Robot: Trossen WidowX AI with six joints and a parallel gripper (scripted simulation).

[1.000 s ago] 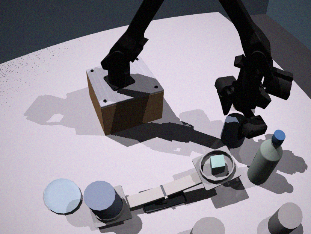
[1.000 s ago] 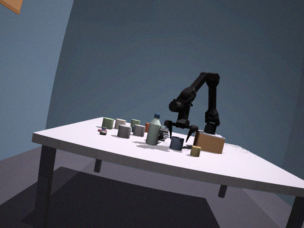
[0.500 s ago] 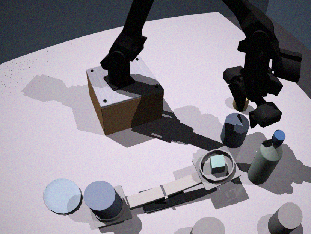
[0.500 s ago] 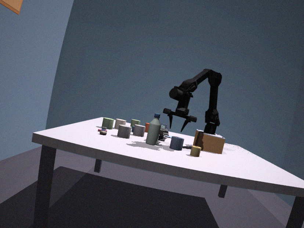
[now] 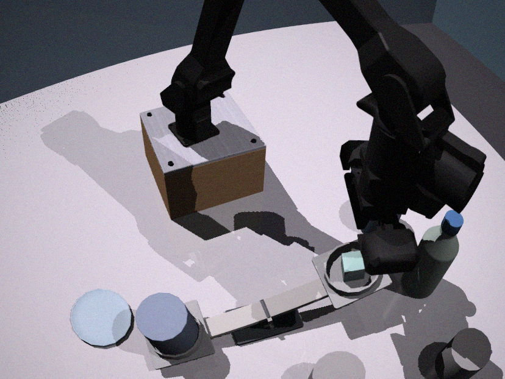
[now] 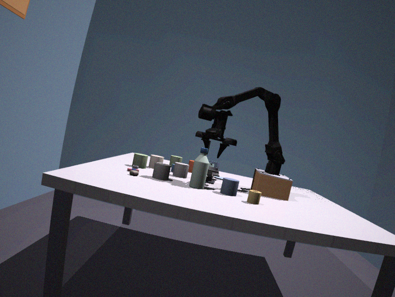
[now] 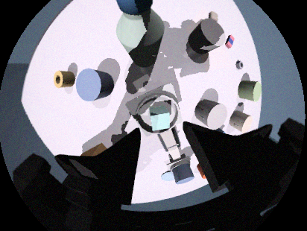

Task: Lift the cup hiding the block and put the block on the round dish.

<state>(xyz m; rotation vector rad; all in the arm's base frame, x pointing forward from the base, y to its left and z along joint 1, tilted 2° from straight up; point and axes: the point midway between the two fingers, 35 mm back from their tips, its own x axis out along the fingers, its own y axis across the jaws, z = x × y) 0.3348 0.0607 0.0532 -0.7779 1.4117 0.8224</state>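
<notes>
Right now my gripper tip is 16 cm past the round pale-blue dish, 34 cm to the left of it and 13 cm above it. Round my gripper tip: cup (7 cm behind, 16 cm to the left, 10 cm below); then grey-green bottle (6 cm ahead, 12 cm to the left, 2 cm below); then small balance (3 cm behind, 13 cm to the right, 11 cm below).
</notes>
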